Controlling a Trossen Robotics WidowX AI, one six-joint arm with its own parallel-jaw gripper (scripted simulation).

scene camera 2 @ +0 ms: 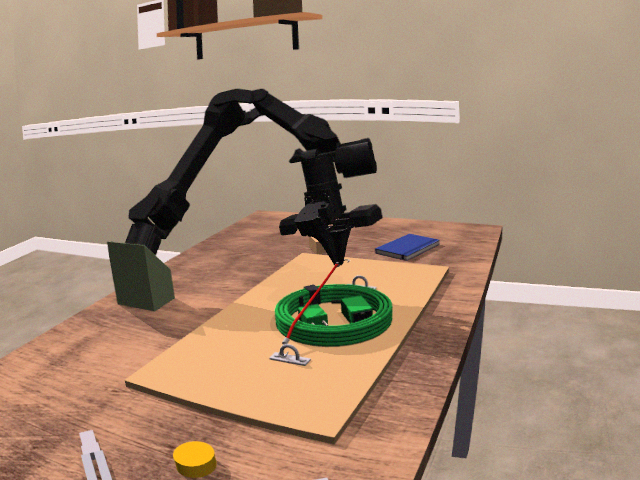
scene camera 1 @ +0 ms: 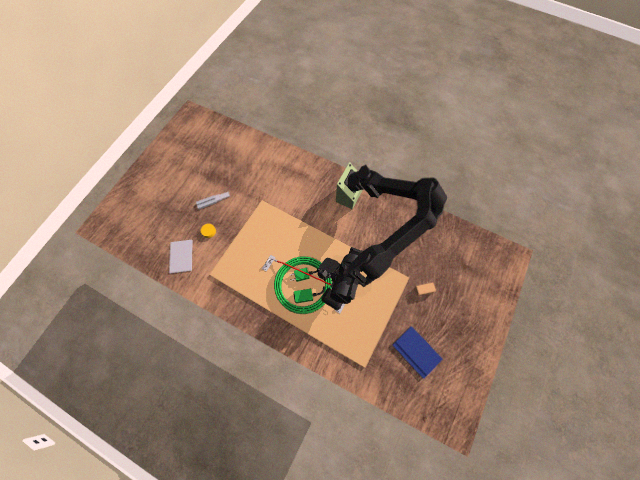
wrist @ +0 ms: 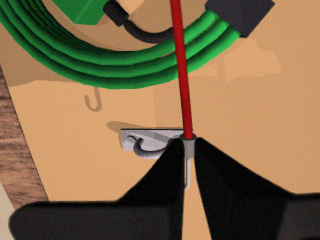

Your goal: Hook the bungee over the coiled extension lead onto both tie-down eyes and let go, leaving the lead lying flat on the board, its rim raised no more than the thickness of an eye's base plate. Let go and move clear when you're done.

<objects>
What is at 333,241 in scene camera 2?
My gripper.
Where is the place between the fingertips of my gripper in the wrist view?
187,145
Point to a tie-down eye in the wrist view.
146,143
</objects>
